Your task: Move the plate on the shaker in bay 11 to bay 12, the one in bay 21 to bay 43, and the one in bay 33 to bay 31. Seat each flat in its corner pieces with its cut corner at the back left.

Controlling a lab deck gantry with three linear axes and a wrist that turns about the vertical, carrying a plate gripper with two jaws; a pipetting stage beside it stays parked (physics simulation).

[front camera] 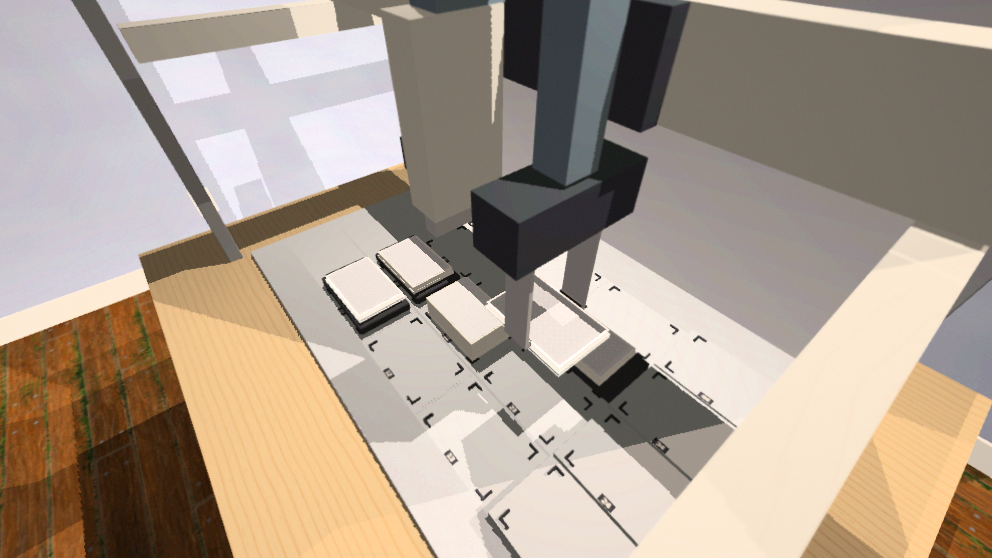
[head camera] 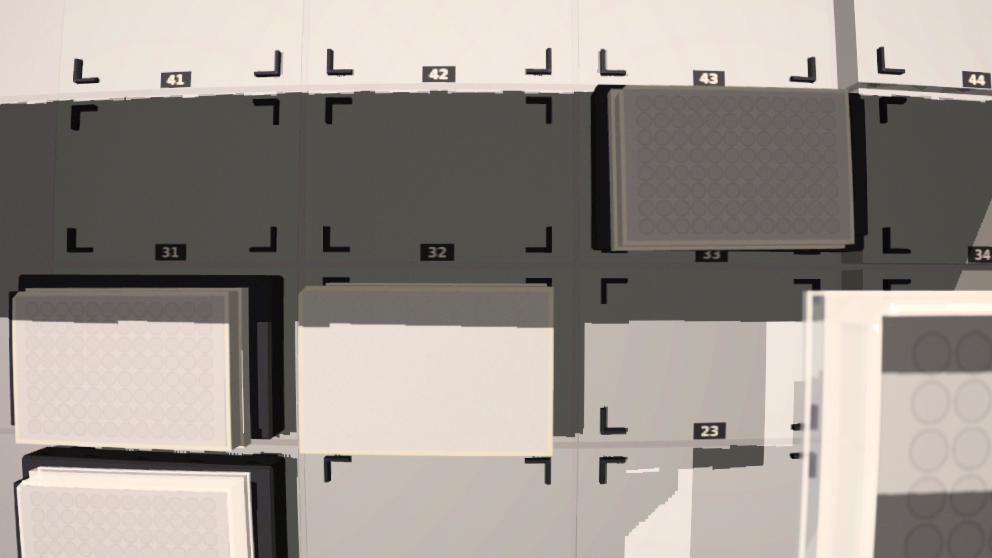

gripper: front camera 545,319; not seen in the head camera view (out of frame)
same spot on bay 23: (head camera: pixel 672 347) = (front camera: pixel 528 377)
